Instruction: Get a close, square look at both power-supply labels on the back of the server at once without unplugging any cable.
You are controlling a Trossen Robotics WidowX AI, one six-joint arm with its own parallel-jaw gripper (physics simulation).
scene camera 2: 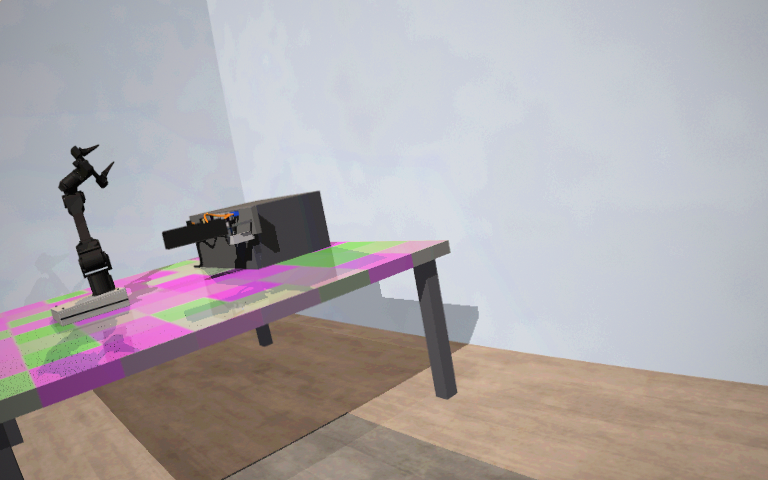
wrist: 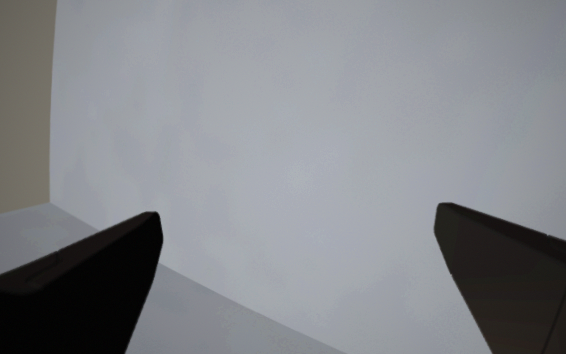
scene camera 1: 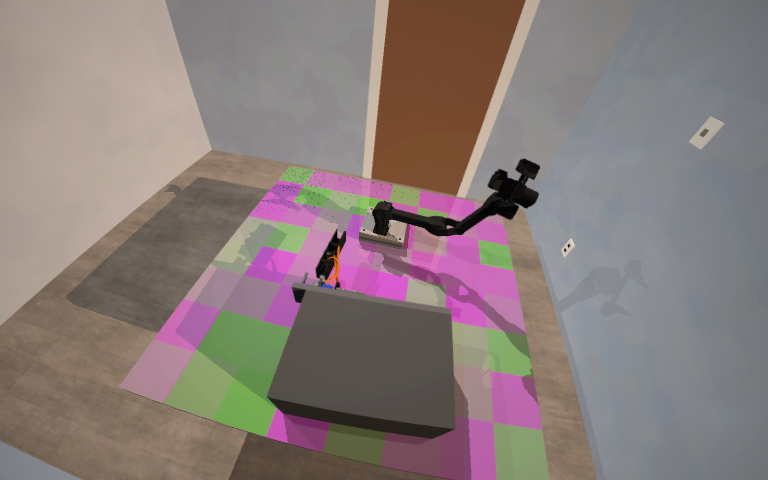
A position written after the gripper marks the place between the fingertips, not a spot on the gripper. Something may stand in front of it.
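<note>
Gripper [scene camera 1: 524,192] open, holding nothing; the gripper is also visible in scene camera 2 [scene camera 2: 106,153] and in the wrist view [wrist: 299,222]. A black bar [scene camera 2: 192,233] is present.
</note>
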